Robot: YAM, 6 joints.
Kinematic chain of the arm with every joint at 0, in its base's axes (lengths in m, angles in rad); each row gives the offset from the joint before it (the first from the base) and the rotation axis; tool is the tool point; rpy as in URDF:
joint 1: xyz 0 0 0.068 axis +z
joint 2: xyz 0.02 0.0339 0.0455 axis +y
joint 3: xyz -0.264 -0.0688 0 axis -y
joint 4: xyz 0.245 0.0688 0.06 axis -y
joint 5: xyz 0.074 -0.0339 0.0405 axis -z
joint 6: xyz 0.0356 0 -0.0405 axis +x
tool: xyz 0 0 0 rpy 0 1.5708 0
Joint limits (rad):
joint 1: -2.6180..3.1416
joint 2: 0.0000..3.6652
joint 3: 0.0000..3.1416
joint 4: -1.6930..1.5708
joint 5: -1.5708..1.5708
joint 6: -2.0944..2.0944
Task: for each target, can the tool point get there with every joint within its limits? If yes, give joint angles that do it. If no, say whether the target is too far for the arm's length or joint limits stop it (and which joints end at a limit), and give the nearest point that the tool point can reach.
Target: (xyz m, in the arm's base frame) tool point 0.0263 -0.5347 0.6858
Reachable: no: too far | nearest point 0.0216 -0.4383 0.5786 | short by 0.144 m
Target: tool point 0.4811 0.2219 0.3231
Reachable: yes | joints 0.4626 2.3217 1.8822 1.1201 0.4699 -0.6797
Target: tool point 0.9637 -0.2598 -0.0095
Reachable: no: too far | nearest point 0.6189 -0.1668 0.0354 | short by 0.360 m
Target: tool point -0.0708 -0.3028 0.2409
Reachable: yes | joints -1.8894 1.4534 0.7719 0.3980 -0.8866 0.1113
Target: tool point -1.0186 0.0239 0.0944
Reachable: no: too far | nearest point -0.6455 0.0151 0.1015 | short by 0.373 m
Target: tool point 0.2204 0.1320 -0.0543
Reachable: yes | joints 0.4293 2.4591 0.5779 0.8380 -0.9158 0.8411
